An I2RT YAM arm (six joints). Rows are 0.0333 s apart.
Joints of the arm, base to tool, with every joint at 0 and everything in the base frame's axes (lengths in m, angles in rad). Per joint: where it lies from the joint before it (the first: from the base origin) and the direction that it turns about. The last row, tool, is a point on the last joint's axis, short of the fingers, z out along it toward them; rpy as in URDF.
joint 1: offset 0 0 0.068 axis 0 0 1
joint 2: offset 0.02 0.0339 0.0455 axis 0 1 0
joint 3: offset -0.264 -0.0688 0 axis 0 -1 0
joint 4: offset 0.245 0.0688 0.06 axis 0 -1 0
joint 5: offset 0.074 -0.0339 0.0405 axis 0 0 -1
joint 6: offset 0.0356 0 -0.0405 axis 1 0 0
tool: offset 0 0 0 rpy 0 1.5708 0
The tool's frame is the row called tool.
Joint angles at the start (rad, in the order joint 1, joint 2, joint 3, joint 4, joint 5, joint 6):
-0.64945, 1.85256, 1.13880, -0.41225, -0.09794, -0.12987
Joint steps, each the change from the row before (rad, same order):
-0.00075, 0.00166, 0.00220, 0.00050, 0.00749, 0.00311
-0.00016, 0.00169, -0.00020, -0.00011, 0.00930, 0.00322
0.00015, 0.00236, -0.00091, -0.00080, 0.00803, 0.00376
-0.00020, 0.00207, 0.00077, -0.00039, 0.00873, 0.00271
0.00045, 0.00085, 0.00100, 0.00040, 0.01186, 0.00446
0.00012, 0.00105, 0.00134, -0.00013, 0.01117, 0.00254
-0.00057, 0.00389, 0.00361, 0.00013, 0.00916, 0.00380
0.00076, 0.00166, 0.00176, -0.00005, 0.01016, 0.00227
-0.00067, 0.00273, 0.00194, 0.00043, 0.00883, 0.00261
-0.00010, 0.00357, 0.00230, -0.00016, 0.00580, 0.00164
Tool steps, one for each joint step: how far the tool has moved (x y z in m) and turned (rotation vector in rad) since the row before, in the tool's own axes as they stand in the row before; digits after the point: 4 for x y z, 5 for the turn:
-0.0005, -0.0006, 0.0002, 0.00789, -0.00009, 0.00369
0.0003, -0.0004, 0.0006, 0.00905, 0.00313, 0.00354
0.0007, -0.0002, 0.0009, 0.00741, 0.00501, 0.00394
0.0001, -0.0004, 0.0006, 0.00856, 0.00270, 0.00301
-0.0002, -0.0003, 0.0001, 0.01165, 0.00082, 0.00402
-0.0002, -0.0004, 0.0001, 0.01107, 0.00108, 0.00242
-0.0006, -0.0006, 0.0007, 0.00933, 0.00115, 0.00432
-0.0003, -0.0001, 0.0003, 0.00979, 0.00100, 0.00158
-0.0003, -0.0006, 0.0006, 0.00903, 0.00128, 0.00322
-0.0003, -0.0003, 0.0008, 0.00567, 0.00201, 0.00175

